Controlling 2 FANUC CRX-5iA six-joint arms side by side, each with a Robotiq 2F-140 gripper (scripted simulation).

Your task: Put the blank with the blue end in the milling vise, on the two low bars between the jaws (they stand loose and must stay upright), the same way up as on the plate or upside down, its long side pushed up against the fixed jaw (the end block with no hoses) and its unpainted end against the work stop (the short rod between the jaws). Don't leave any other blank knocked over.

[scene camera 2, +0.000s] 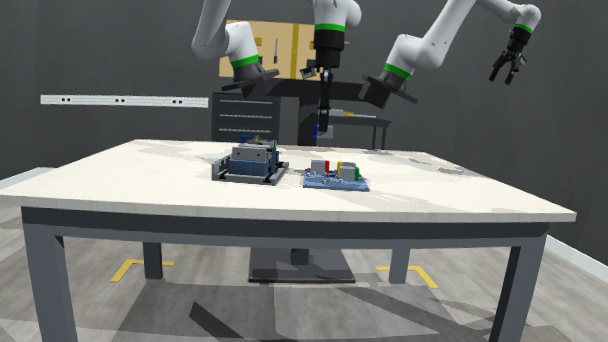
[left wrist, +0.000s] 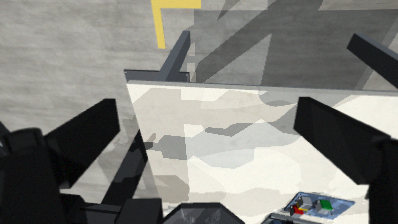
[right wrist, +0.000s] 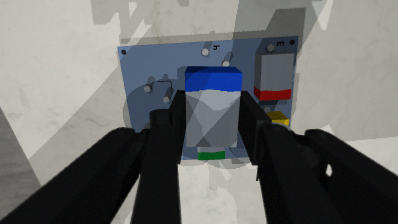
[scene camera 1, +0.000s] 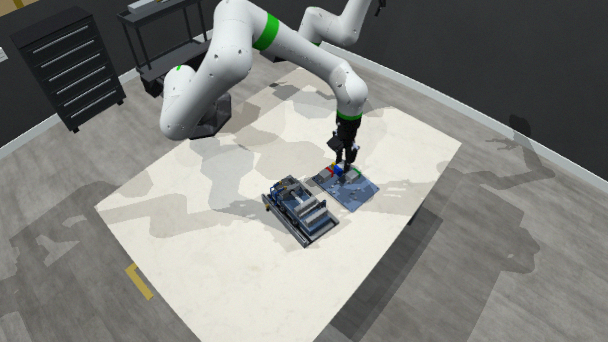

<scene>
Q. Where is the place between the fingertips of my left gripper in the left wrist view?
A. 207,114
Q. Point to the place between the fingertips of my right gripper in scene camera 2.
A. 323,130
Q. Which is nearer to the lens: the blue-ended blank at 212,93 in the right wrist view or the red-ended blank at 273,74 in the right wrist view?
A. The blue-ended blank.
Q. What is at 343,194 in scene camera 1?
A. A blue plate.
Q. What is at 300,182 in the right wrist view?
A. My right gripper.
</scene>
